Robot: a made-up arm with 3 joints.
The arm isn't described. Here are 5 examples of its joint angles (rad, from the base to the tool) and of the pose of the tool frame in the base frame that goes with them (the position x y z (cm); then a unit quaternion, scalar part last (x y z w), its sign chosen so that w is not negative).
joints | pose
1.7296 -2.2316 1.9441 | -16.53 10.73 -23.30 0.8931 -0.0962 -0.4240 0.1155
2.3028 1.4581 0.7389 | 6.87 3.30 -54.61 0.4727 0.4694 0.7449 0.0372
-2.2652 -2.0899 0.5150 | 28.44 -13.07 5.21 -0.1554 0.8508 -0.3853 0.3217
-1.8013 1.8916 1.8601 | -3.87 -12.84 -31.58 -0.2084 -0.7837 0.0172 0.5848
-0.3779 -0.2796 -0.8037 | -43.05 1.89 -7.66 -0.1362 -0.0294 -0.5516 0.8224
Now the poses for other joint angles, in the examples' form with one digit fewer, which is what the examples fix.
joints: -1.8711 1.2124 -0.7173
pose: 0.6 41.1 -41.8 0.478 -0.311 -0.791 0.224
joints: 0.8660 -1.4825 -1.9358
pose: -36.0 -20.5 -29.8 -0.114 -0.665 -0.376 0.635
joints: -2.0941 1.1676 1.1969
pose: -15.0 -0.4 -41.9 -0.041 -0.550 -0.362 0.752
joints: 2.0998 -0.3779 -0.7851
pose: 31.7 -28.3 -5.7 -0.024 -0.186 0.600 0.778
